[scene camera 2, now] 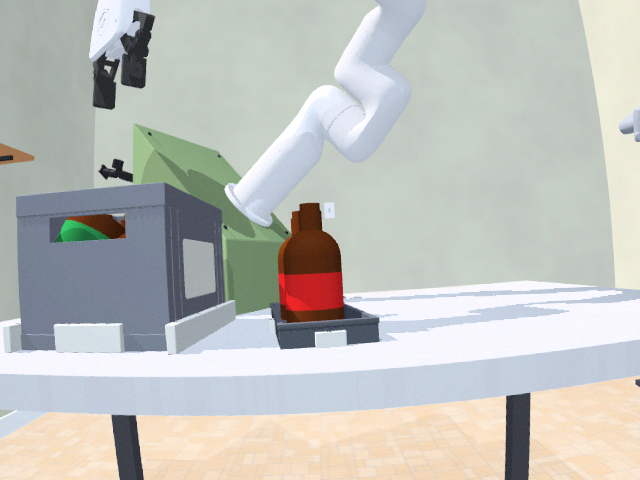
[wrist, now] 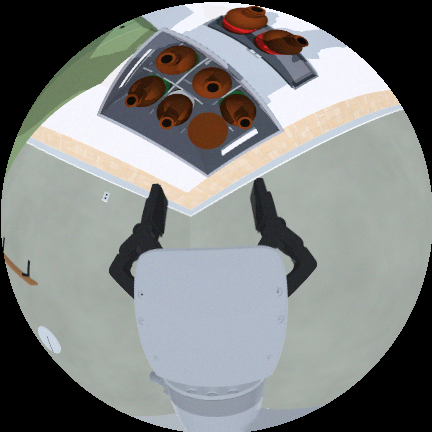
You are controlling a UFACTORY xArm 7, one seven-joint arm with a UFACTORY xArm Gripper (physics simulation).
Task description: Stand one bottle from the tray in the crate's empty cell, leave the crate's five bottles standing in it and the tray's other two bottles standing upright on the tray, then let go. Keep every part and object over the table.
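Places are measured from the arm's base along level axes (x back, y right, z up), in centimetres.
Pixels of known places: gripper, fingertip midpoint: (scene camera 2: 117,97) (wrist: 207,188); arm's base, origin of the base link: (scene camera 2: 247,206).
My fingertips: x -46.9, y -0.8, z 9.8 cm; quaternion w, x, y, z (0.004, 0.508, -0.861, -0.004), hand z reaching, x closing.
For each thing: its top centre in the pictures, then the offset to it from my fingertips. "spot": a spot on its surface instead.
- grey crate, middle of its top: (scene camera 2: 133,203) (wrist: 186,106) dz -13.5, dx +4.7, dy +0.6 cm
- flat brown disc, middle of its top: (scene camera 2: 70,204) (wrist: 207,151) dz -14.3, dx -5.1, dy +3.2 cm
- green label, surface spot: (scene camera 2: 85,231) spot: dz -17.8, dx -6.1, dy -0.1 cm
- dark tray, surface spot: (scene camera 2: 361,333) spot: dz -30.0, dx -1.5, dy -30.2 cm
My gripper (scene camera 2: 119,91) (wrist: 207,188) is open and empty, high above the grey crate (scene camera 2: 93,289) (wrist: 150,134). In the wrist view, the crate holds five brown bottles (wrist: 176,60) (wrist: 212,82) (wrist: 146,91) (wrist: 174,109) (wrist: 238,110) with necks up. Its corner cell nearest the fingers shows a flat brown disc (wrist: 207,130), which looks like the base of an upside-down bottle. Through the crate's handle slot, a green label (scene camera 2: 85,231) shows at a slant. Two red-labelled brown bottles (scene camera 2: 312,258) (wrist: 245,19) (wrist: 282,42) stand upright on the dark tray (scene camera 2: 361,333) (wrist: 302,69). The tray's end towards the table edge holds no bottle.
Low white stops (scene camera 2: 88,338) (scene camera 2: 201,328) sit around the crate's foot. A green sloped block (scene camera 2: 253,268) (wrist: 65,75) stands behind crate and tray. The white arm (scene camera 2: 289,149) rises from it, above the tray's left side in the scene view. The white table's edge (scene camera 2: 320,395) runs in front.
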